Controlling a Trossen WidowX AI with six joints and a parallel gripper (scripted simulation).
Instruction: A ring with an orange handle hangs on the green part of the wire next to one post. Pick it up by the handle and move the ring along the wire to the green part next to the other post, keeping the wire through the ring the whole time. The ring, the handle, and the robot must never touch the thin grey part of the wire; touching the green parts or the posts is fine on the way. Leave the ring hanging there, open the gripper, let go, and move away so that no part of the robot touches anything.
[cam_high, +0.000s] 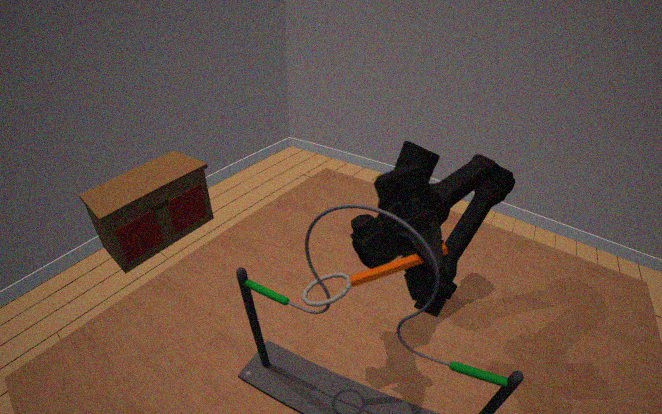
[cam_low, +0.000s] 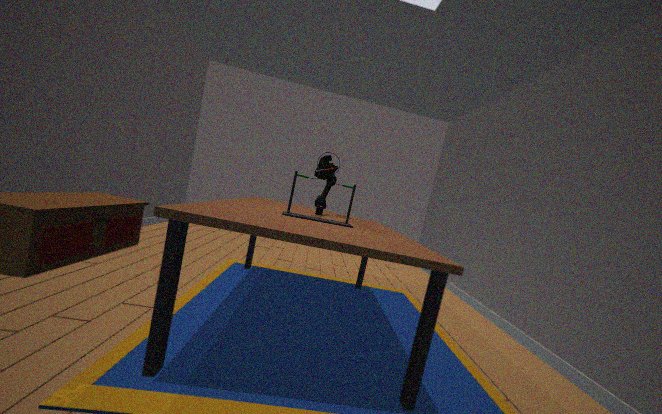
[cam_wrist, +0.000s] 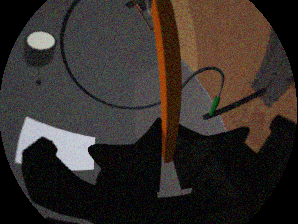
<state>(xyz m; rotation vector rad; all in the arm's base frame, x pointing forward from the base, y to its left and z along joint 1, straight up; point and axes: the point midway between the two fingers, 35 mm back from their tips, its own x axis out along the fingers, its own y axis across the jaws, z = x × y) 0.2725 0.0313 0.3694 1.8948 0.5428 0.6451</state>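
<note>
The ring with orange handle is 20 mm ahead of my gripper tip, 80 mm to the right of it and 40 mm below it.
</note>
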